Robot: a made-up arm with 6 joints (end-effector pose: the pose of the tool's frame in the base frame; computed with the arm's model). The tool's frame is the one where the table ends.
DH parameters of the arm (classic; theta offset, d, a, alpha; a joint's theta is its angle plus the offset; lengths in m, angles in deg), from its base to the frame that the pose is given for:
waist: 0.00 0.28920 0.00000 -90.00
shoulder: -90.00 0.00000 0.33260 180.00
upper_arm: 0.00 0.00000 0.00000 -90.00
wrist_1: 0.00 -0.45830 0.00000 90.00
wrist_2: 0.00 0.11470 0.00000 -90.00
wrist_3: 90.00 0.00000 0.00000 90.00
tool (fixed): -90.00 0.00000 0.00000 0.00
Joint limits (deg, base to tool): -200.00..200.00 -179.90..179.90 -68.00..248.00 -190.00..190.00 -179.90..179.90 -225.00..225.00
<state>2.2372 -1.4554 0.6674 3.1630 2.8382 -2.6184</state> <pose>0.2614 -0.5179 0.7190 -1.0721 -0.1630 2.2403</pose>
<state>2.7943 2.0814 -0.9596 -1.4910 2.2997 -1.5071</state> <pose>0.1698 -0.0517 0.1944 0.0500 0.0579 1.9554</pose>
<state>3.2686 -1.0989 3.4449 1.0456 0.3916 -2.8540</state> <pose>0.2658 0.0919 -0.0281 -1.3577 1.4878 0.9037</pose>
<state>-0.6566 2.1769 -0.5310 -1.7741 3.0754 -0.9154</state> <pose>-0.1361 0.1342 0.0091 -0.9402 -0.1060 -0.8598</pose>
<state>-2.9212 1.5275 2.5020 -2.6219 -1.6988 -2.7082</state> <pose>-0.5996 -0.2364 0.6508 2.8567 -0.5281 0.5302</pose>
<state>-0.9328 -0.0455 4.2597 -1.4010 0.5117 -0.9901</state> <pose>-0.1945 0.2298 0.2454 1.4856 -0.1877 -2.7436</pose>
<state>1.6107 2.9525 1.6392 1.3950 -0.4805 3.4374</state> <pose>0.0085 0.2890 -0.4519 0.0397 1.0905 0.1808</pose>
